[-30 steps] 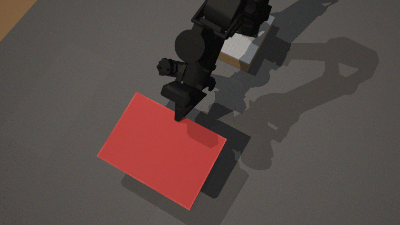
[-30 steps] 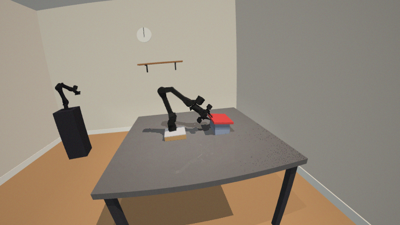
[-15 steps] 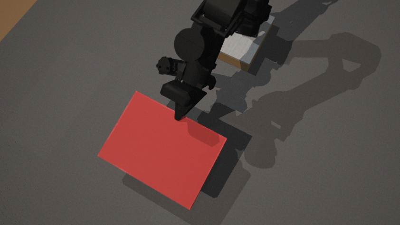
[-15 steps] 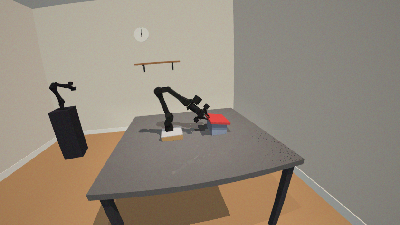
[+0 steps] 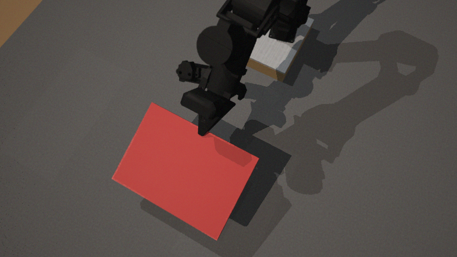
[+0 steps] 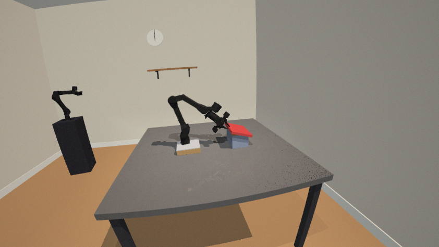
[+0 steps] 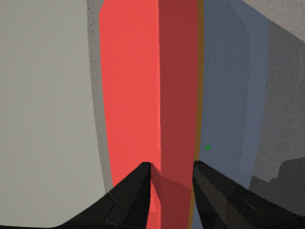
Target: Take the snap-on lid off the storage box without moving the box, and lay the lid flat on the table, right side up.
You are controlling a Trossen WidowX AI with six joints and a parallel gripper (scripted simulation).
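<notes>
The red lid is 7 cm ahead of my gripper tip, 2 cm to the right of it and 2 cm below it. From my gripper tip the other things lie so: grey-blue storage box: 7 cm ahead, 2 cm to the right, 9 cm below.
</notes>
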